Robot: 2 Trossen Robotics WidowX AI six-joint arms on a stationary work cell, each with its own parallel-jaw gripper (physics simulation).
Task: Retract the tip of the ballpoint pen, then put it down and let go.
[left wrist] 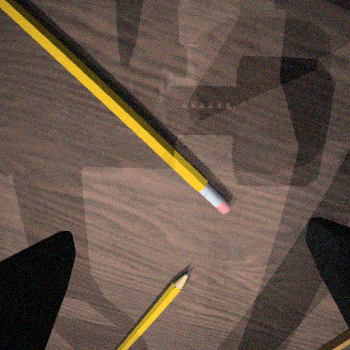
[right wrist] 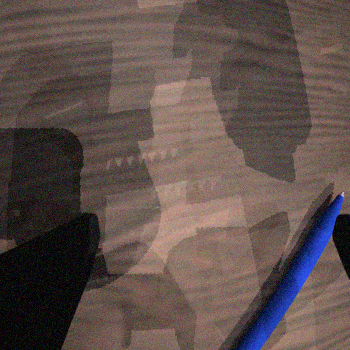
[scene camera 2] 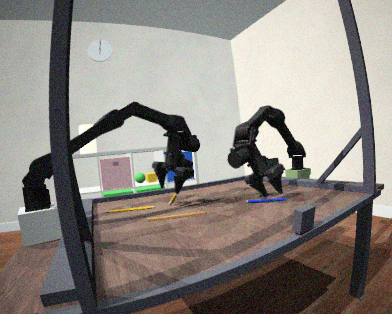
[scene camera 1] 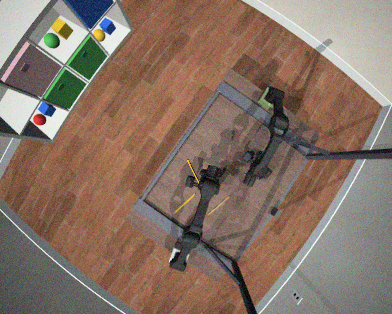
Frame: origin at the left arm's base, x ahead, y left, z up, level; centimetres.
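Seen in the pictures: left gripper, between the fingertips: (left wrist: 191, 237) (scene camera 2: 169, 191); right gripper, between the fingertips: (right wrist: 219, 226) (scene camera 2: 273, 195); left arm's base, origin of its link: (scene camera 2: 37, 208) (scene camera 1: 179, 257); right arm's base, origin of its link: (scene camera 2: 298, 168) (scene camera 1: 270, 97).
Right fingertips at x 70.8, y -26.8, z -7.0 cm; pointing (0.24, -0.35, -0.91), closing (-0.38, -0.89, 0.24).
Observation:
Offsets run from my right fingertips to a thing's top centre.
The blue ballpoint pen @[dz -0.1, dx -5.3, dy -0.2 cm] (scene camera 2: 267, 200) (right wrist: 292, 285) lies on the wooden table top. In the right wrist view a small silvery tip shows at its upper end, beside the finger at the picture's right edge; its lower end is cut off. In scene camera 1 it is mostly hidden under the right arm. My right gripper (scene camera 2: 272, 193) (right wrist: 219, 226) is open and empty, low over the table by the pen. My left gripper (scene camera 2: 169, 190) (left wrist: 191, 237) is open and empty above the table, near the pencils and apart from the pen.
A yellow pencil with a pink eraser @[dz -0.5, dx -19.5, dy +35.6 cm] (scene camera 1: 193, 171) (left wrist: 100, 97) lies under the left gripper. A second yellow pencil @[dz -0.3, dx -39.4, dy +34.8 cm] (scene camera 1: 185, 203) (scene camera 2: 131, 209) (left wrist: 155, 310) and an orange-tan one @[dz -0.5, dx -33.4, dy +14.3 cm] (scene camera 1: 219, 205) (scene camera 2: 176, 216) lie nearby. A grey block @[dz +4.6, dx -25.7, dy -21.4 cm] (scene camera 2: 304, 220) stands at the table's near edge.

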